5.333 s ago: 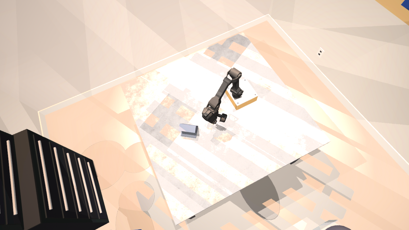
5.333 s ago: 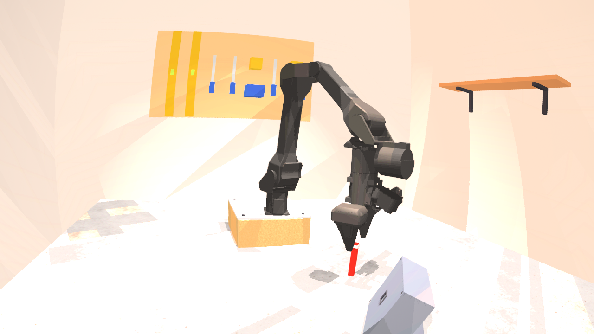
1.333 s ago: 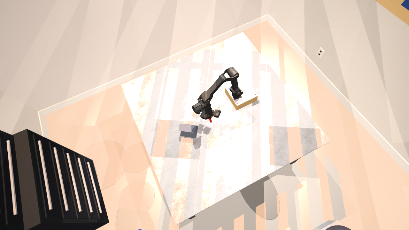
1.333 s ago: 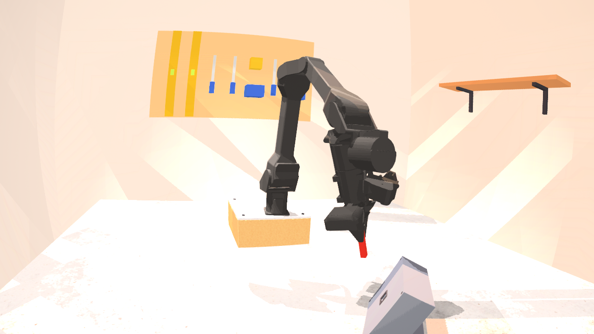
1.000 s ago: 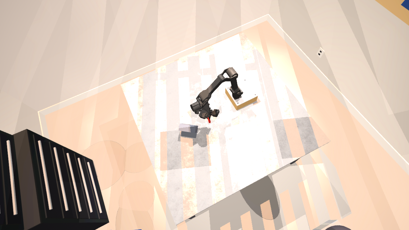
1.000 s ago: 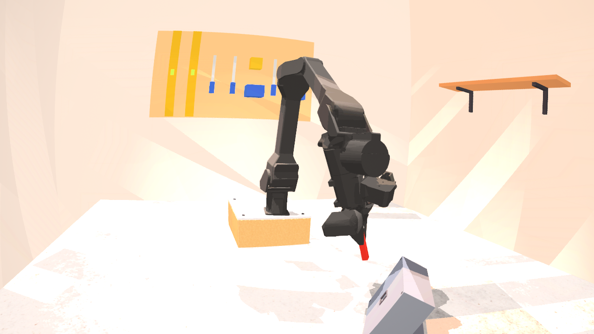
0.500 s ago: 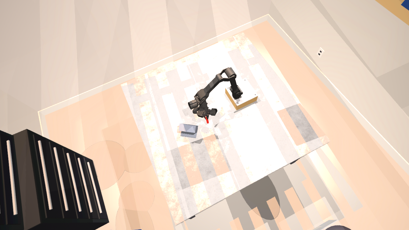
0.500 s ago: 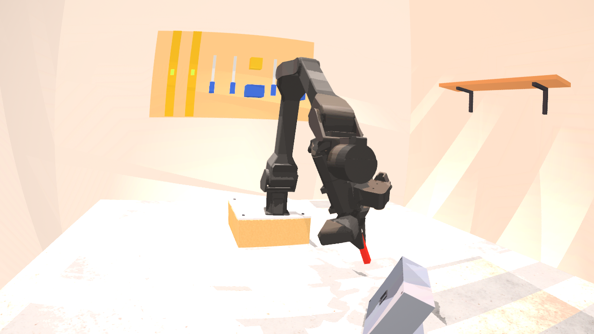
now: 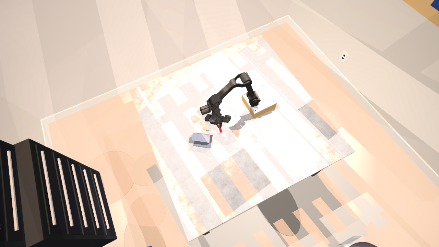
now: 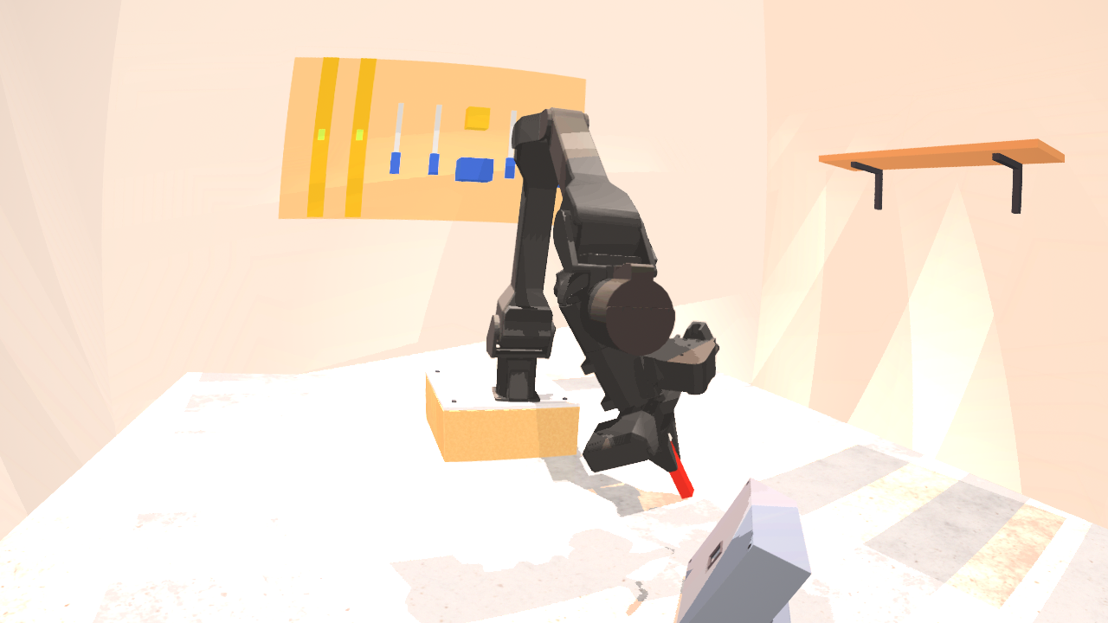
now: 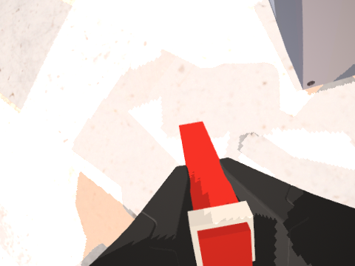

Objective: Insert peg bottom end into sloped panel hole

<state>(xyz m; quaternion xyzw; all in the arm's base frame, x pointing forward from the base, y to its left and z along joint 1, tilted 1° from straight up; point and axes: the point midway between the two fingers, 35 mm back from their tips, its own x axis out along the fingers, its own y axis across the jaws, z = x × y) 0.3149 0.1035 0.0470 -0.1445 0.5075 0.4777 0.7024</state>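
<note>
The sloped panel is 14 cm ahead of my gripper tip, 4 cm below it and 1 cm to the left of it. Also, from my gripper tip: red square peg: 1 cm to the right, 1 cm above.
</note>
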